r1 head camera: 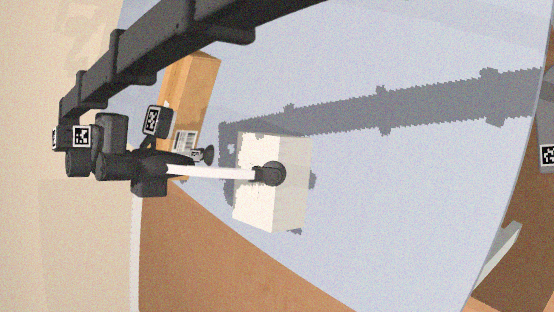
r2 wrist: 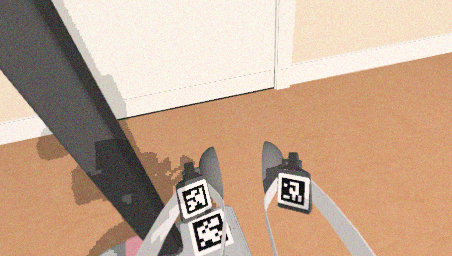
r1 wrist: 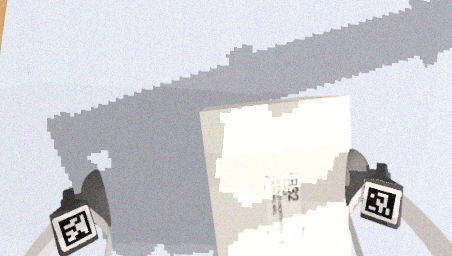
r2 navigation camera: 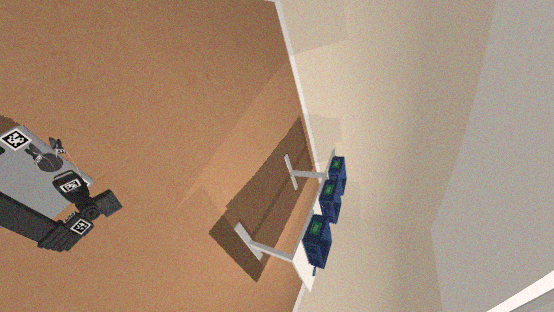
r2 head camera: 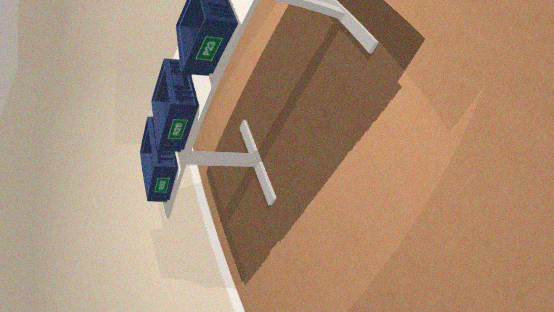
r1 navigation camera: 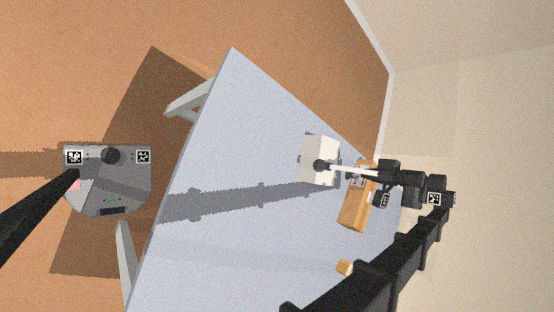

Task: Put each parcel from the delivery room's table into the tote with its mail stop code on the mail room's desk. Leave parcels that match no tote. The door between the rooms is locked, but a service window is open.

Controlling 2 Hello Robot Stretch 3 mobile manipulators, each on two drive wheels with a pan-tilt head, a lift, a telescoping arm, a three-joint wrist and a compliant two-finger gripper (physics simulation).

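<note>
A white parcel [r1 head camera: 292,200] [r1 navigation camera: 327,150] [r1 wrist: 280,130], labelled R32, rests on the pale blue table [r1 head camera: 400,200] [r1 navigation camera: 240,125]. My r1 gripper [r1 head camera: 241,164] [r1 navigation camera: 336,170] [r1 wrist: 227,182] is open above it; in the wrist view the parcel lies close to the right fingertip, with a wide gap at the left. A long orange-brown parcel [r1 head camera: 192,95] [r1 navigation camera: 356,205] lies beside it, partly hidden by the gripper. My r2 gripper [r2 navigation camera: 45,149] [r2 wrist: 242,169] is open and empty, fingertips moderately apart. Blue totes marked P23 [r2 head camera: 195,30] [r2 navigation camera: 317,245], R26 [r2 head camera: 170,102] and a blurred code [r2 head camera: 157,167] stand on the desk [r2 head camera: 202,84].
A small orange box [r1 navigation camera: 343,266] lies on the table near the r1 arm. The r1 base [r1 navigation camera: 120,197] stands by the table's edge. In the r2 wrist view a closed white door [r2 wrist: 190,45] stands beyond the fingers, with the dark mast [r2 wrist: 85,110] at the left.
</note>
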